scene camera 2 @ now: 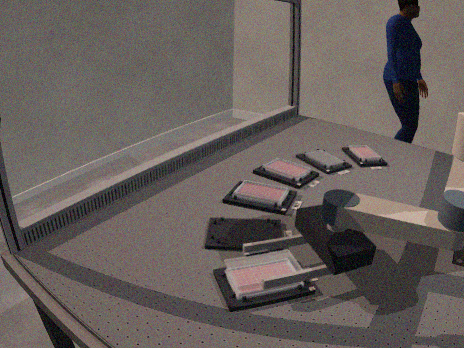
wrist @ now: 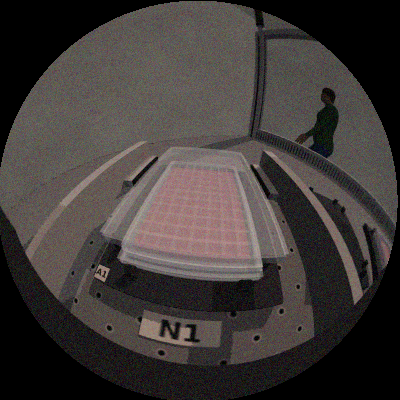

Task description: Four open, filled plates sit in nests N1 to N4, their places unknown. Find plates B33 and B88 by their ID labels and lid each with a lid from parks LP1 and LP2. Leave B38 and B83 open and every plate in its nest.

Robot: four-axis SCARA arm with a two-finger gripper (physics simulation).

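Places are measured from the arm's base along level axes (x back, y right, z up), in centimetres.
Pixels of known places: gripper, fingertip midpoint: (scene camera 2: 252, 266) (wrist: 203, 152).
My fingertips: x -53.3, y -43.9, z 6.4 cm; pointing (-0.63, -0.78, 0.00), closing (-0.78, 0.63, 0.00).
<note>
Behind a point stands the place of what it marks.
My gripper (scene camera 2: 254, 265) {x -53.3, y -43.9, z 6.4 cm} (wrist: 203, 152) {x -53.3, y -43.9, z 6.4 cm} is shut on a clear lid (scene camera 2: 260, 258) {x -53.9, y -40.2, z 5.7 cm} (wrist: 272, 237) {x -51.2, y -35.6, z 5.7 cm}, one finger along each side. The lid is over the open pink-filled plate (scene camera 2: 245, 278) {x -52.8, y -46.9, z 5.7 cm} (wrist: 195, 215) and looks a little above it, wider than the plate in the wrist view. The plate sits in the dark nest N1 (scene camera 2: 223, 296) {x -55.3, y -49.9, z 2.0 cm} (wrist: 190, 296) {x -47.2, y -36.1, z 2.5 cm}. Three more pink plates (scene camera 2: 261, 193) {x -69.8, y -13.7, z 3.8 cm} (scene camera 2: 286, 170) {x -71.8, y 3.8, z 3.6 cm} (scene camera 2: 365, 152) {x -55.7, y 36.4, z 3.7 cm} sit in nests farther back. A grey clear lid (scene camera 2: 324, 159) {x -66.4, y 20.9, z 3.1 cm} rests on a park between the two farthest plates. No plate's ID is readable here.
A bare dark park (scene camera 2: 245, 232) {x -64.2, y -29.4, z 2.3 cm} stands beside N1, next to the upper finger. The N1 label (wrist: 180, 331) {x -45.6, y -34.6, z 1.5 cm} lies in front of the nest. A slotted rail (scene camera 2: 165, 165) {x -100.4, y -16.3, z 4.6 cm} (wrist: 320, 165) {x -100.4, y -36.4, z 2.7 cm} runs along the table's edge. A person (scene camera 2: 404, 65) (wrist: 326, 122) stands beyond the table.
</note>
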